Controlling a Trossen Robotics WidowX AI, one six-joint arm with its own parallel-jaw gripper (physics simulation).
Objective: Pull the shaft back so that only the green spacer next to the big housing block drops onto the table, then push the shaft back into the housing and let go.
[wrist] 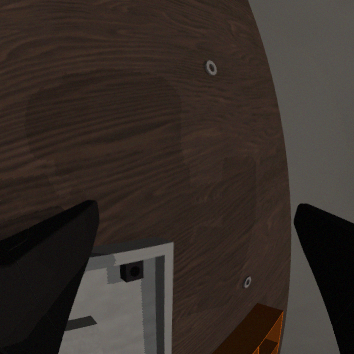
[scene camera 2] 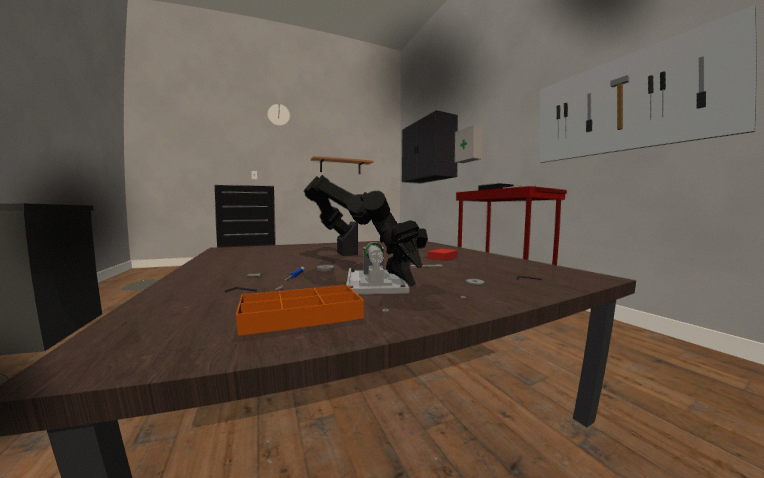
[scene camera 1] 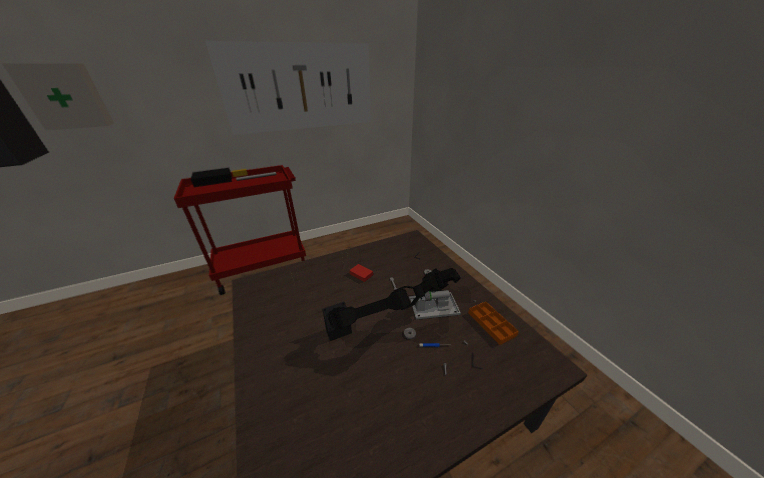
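Note:
The white base plate lies on the table. In scene camera 2, the pale shaft is seen nearly end-on above it. A thin green ring shows around the shaft's line, near the grey housing block. The spacers cannot be told apart clearly, and the shaft does not show in the wrist view. My gripper is open and empty, low beside the plate, apart from the shaft. In the wrist view, its left finger covers part of the plate.
An orange compartment tray stands near the plate. A red block, a screwdriver, a grey disc, another disc and small washers lie around.

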